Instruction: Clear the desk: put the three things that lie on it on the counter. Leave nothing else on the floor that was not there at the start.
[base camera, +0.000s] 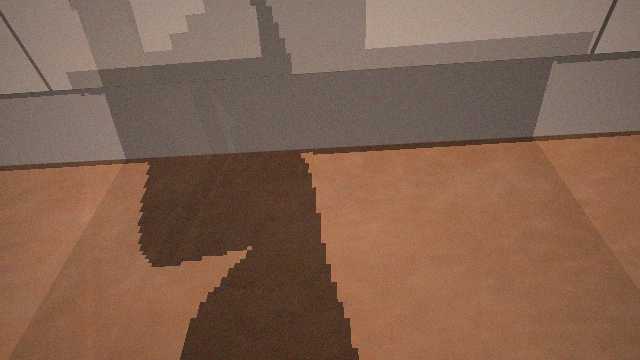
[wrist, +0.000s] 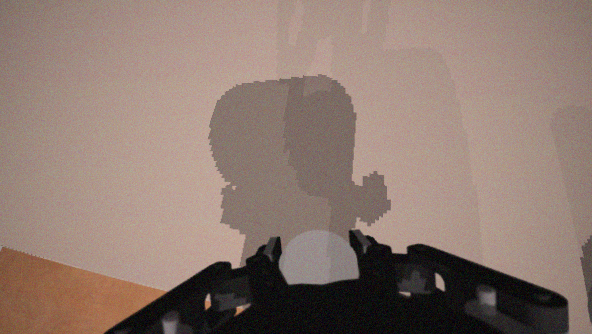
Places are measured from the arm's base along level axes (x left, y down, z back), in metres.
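Pixels of known places: gripper, fingertip midpoint: (wrist: 315, 247).
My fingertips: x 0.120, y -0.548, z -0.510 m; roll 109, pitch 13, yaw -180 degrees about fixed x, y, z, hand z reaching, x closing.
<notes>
Behind a point stands the place of what it marks.
My gripper (wrist: 315, 247) @(x 0.120, y -0.548, z -0.510 m) is shut on a light grey, round-topped object (wrist: 319, 260) @(x 0.117, y -0.570, z -0.503 m) in the wrist view. The object sits between the two black fingertips, and its lower part is hidden by the gripper. Beyond and below it is the pale top of the counter (wrist: 125, 150) @(x 0.331, y -0.514, z -0.575 m), with the dark shadow of the gripper and arm on it. I cannot tell the exact height of the object over the top. In the base camera view the pale front of the counter (base camera: 450, 25) @(x -0.125, y 0.202, z -0.473 m) crosses the upper part. The gripper and the desk do not show there.
An orange-brown wooden floor (base camera: 450, 240) @(x -0.126, y 0.396, z -0.352 m) (wrist: 60, 295) @(x 1.306, y 0.397, z -0.084 m) lies in front of the counter, and shows at the lower left in the wrist view past the counter's edge. A grey base panel (base camera: 350, 110) @(x -0.025, y 0.333, z -0.532 m) runs along the counter's foot. The arm's dark shadow falls across floor and panel.
</notes>
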